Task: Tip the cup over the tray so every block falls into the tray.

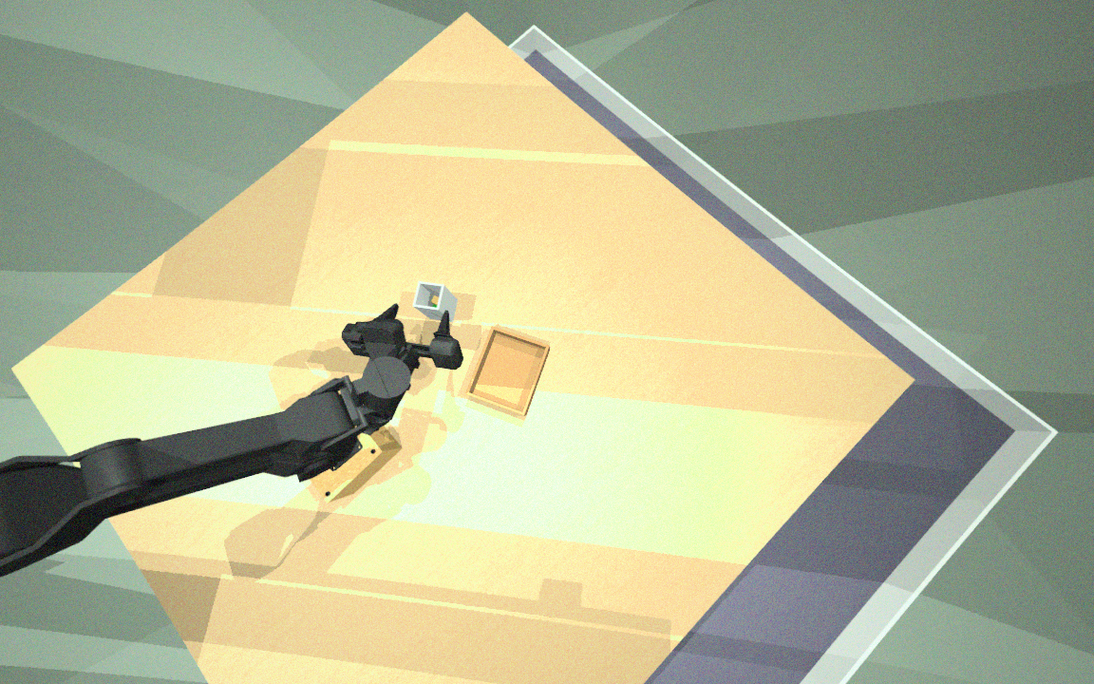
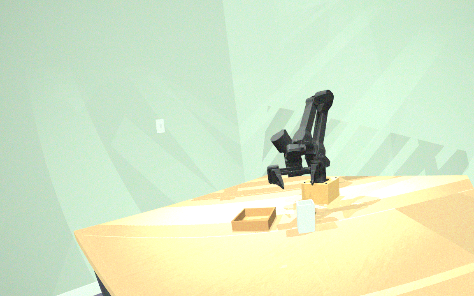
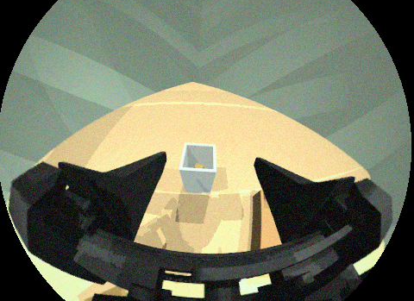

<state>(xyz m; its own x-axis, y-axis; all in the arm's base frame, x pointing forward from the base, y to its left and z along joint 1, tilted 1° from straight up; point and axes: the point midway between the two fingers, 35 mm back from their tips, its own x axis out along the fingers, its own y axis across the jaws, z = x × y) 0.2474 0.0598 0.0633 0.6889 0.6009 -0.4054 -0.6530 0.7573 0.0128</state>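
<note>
Right now my gripper tip is 2 cm short of the green block, 3 cm to the right of it and 11 cm above it. Round my gripper tip: white square cup (2 cm ahead, 4 cm to the left, 11 cm below); blue block (2 cm ahead, 3 cm to the left, 12 cm below).
</note>
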